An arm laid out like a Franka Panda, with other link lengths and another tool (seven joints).
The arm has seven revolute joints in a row. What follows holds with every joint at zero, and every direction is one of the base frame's. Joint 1 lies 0.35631 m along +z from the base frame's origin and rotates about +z. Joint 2 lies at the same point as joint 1 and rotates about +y. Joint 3 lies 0.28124 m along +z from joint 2 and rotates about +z. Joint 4 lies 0.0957 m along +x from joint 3 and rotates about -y. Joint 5 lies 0.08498 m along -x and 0.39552 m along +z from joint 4 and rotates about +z. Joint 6 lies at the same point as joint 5 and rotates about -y. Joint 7 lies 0.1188 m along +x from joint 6 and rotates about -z. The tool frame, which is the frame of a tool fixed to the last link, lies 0.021 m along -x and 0.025 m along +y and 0.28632 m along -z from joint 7; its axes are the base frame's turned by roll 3.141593, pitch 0.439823 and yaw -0.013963 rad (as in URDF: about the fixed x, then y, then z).
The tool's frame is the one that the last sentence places.
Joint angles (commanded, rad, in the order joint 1, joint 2, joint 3, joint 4, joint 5, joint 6, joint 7), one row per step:
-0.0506, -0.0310, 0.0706, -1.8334, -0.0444, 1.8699, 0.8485
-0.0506, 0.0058, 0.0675, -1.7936, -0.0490, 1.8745, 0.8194
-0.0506, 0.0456, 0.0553, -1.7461, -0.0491, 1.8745, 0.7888
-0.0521, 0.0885, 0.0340, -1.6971, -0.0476, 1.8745, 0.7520
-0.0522, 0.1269, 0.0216, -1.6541, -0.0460, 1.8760, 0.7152
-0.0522, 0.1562, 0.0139, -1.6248, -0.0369, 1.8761, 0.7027
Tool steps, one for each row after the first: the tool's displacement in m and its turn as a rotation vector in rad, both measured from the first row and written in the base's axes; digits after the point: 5 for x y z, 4 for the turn. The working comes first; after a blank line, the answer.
Tool pose at each row, in the base's axes (x y z in m, rotation vector in rad; the steps are taken from these numbers as rounded here):
0.63327, 0.03437, 0.35372, -2.6913, 1.1794, 0.4789
0.64495, 0.03169, 0.35257, -2.7133, 1.1446, 0.4720
0.65756, 0.02392, 0.35270, -2.7258, 1.1193, 0.4654
0.67022, 0.00908, 0.35107, -2.7356, 1.1013, 0.4604
0.68112, 0.00077, 0.34891, -2.7531, 1.0700, 0.4564
0.68861, -0.00259, 0.34513, -2.7488, 1.0625, 0.4599

0.01168, -0.00268, -0.00115, -0.0038, -0.0064, 0.0272
0.02429, -0.01045, -0.00102, -0.0042, -0.0129, 0.0455
0.03695, -0.02529, -0.00265, -0.0054, -0.0173, 0.0588
0.04785, -0.03360, -0.00481, -0.0075, -0.0218, 0.0826
0.05534, -0.03696, -0.00859, -0.0004, -0.0220, 0.0854

